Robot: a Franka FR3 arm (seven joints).
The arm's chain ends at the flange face. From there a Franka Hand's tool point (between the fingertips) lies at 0.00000 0.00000 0.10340 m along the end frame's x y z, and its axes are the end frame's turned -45 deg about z.
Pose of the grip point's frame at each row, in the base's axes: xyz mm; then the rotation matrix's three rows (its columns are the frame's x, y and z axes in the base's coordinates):
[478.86 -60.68 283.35], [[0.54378 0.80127 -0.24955], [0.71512 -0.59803 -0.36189], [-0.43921 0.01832 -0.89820]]
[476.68 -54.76 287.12], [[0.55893 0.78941 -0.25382], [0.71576 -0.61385 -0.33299], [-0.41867 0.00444 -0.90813]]
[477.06 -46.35 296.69], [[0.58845 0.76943 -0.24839], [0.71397 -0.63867 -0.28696], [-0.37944 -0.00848 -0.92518]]
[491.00 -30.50 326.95], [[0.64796 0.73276 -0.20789], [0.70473 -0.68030 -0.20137], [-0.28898 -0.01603 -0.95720]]
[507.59 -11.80 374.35], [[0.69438 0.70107 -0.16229], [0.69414 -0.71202 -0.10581], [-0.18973 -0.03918 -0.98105]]
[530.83 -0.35 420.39], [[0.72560 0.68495 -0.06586], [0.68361 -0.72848 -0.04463], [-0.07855 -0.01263 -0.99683]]
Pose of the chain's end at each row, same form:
[504.66 -23.26 376.22], [[0.95109 0.18207 -0.24955], [0.08280 -0.92854 -0.36189], [-0.29761 0.32352 -0.89820]]
[502.92 -20.33 381.02], [[0.95342 0.16297 -0.25382], [0.07206 -0.94018 -0.33299], [-0.29290 0.29918 -0.90813]]
[502.74 -16.68 392.35], [[0.96017 0.12797 -0.24839], [0.05325 -0.95646 -0.28696], [-0.27430 0.26231 -0.92518]]
[512.50 -9.68 425.92], [[0.97632 0.05996 -0.20789], [0.01727 -0.97936 -0.20137], [-0.21567 0.19300 -0.95720]]
[524.37 -0.86 475.79], [[0.98673 0.00473 -0.16229], [-0.01264 -0.99431 -0.10581], [-0.16186 0.10645 -0.98105]]
[537.64 4.26 523.46], [[0.99741 -0.02874 -0.06586], [-0.03173 -0.99850 -0.04463], [-0.06447 0.04661 -0.99683]]

